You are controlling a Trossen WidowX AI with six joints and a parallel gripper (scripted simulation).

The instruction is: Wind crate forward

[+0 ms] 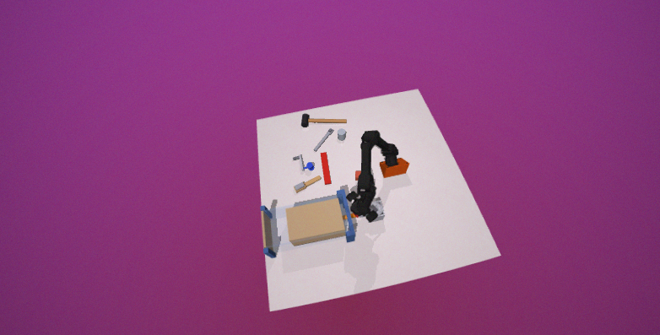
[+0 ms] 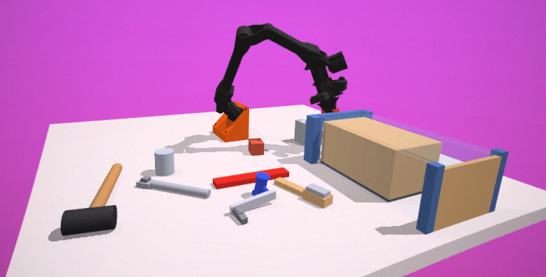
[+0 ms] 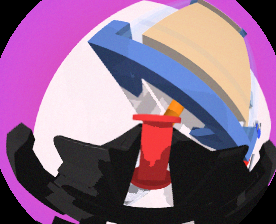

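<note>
Right now my gripper tip is 5 cm past the red-knobbed crank, 1 cm to the left of it and 3 cm above it. The rest, counted from my gripper tip: rack 29 cm ahead, 2 cm to the right, 5 cm below; then red knob 2 cm behind, 1 cm to the right; then grey winch 13 cm behind, 3 cm to the right, 10 cm below.
</note>
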